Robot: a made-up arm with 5 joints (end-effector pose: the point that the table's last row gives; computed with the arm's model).
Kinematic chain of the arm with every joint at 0, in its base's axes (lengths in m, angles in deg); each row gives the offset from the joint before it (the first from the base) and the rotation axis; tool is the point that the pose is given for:
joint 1: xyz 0 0 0.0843 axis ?
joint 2: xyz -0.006 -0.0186 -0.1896 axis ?
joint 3: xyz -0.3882 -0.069 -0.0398 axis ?
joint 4: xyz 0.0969 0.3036 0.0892 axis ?
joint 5: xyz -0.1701 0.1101 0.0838 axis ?
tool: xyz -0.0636 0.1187 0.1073
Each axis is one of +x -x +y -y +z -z.
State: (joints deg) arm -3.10 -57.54 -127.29 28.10 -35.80
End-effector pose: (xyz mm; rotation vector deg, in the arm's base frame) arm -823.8 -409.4 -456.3 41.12 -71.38 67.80
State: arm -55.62 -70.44 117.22 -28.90 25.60
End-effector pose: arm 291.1 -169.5 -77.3 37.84 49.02 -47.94
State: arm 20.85 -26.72 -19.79 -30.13 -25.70
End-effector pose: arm -536.2 307.5 330.5 56.24 3.00 -22.16
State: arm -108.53 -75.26 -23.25 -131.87 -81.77
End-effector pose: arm 200.7 -328.7 -111.9 27.97 -145.51 -18.49
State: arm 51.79 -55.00 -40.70 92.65 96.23
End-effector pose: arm -464.8 722.7 49.6 -49.98 24.57 52.56
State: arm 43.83 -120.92 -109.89 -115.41 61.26
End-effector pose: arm -238.9 331.2 -391.4 -40.26 61.96 -111.61
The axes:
joint 1: -z
joint 2: -x
joint 3: -z
joint 4: -x
joint 5: +z

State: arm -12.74 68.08 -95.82 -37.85 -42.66
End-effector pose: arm -800.7 74.7 160.5 -54.05 55.70 33.27
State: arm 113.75 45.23 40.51 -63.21 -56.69
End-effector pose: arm 378.2 104.2 51.3 0.89 52.90 157.02
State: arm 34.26 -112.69 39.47 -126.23 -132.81
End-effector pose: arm -238.5 153.8 -127.2 -82.44 -86.86 -61.62
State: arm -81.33 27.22 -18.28 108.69 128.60
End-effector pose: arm -395.4 -614.9 -267.0 140.03 -43.27 -52.03
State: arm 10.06 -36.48 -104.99 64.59 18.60
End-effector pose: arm -931.3 -133.1 -372.6 -39.96 -75.47 74.11
